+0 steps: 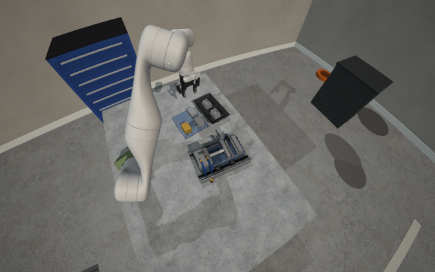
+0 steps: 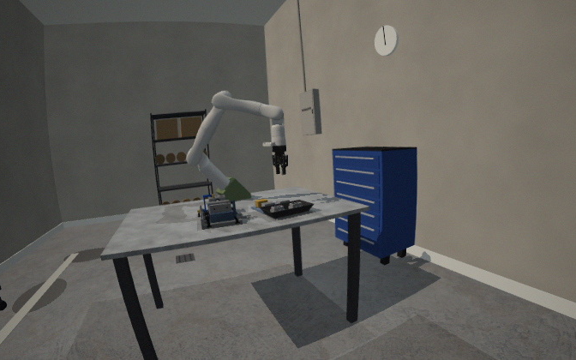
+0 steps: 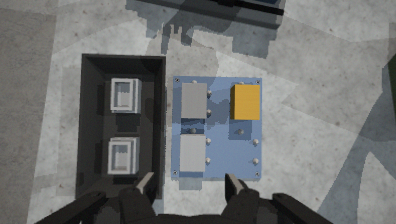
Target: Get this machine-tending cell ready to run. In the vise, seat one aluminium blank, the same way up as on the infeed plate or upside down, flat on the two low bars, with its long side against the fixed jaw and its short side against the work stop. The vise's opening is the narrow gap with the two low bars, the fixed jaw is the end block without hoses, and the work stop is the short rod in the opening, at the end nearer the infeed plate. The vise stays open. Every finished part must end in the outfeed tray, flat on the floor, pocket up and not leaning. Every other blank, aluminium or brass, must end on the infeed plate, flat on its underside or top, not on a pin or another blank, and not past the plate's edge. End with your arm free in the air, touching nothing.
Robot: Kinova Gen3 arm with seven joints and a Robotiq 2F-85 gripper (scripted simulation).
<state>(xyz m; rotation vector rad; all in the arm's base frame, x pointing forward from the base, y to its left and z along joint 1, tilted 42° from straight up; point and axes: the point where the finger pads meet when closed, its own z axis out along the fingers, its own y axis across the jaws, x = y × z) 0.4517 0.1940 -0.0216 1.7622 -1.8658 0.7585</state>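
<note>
My hand is 17 cm above the brass blank, 10 cm past it and 8 cm to the left of it. Round my hand: white rod 34 cm to the right, 12 cm below, 7 cm behind; vise 35 cm to the right, 16 cm below, 5 cm behind.
</note>
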